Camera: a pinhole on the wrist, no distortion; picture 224 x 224 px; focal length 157.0 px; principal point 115.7 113.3 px. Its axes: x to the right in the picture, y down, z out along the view. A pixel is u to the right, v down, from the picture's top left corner.
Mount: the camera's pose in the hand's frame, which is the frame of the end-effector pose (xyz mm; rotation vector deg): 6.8 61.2 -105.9 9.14 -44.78 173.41
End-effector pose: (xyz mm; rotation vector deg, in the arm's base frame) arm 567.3 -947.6 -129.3 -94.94 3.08 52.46
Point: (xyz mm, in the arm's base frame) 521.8 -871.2 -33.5
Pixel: 172.2 135.0
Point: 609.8 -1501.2 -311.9
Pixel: behind the camera
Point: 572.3 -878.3 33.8
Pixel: 173.7 189.7
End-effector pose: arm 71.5 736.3 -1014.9 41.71 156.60 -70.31
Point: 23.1 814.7 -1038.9
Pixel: outside the picture
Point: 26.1 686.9 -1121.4
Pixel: 103.6 57.0
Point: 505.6 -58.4 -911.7
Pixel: outside the picture
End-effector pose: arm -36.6 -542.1 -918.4 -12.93 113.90 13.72
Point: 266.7 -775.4 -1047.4
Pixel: 129.8 162.2
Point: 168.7 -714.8 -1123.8
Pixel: 91.5 149.2
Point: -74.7 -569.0 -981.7
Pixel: 44.2 144.0
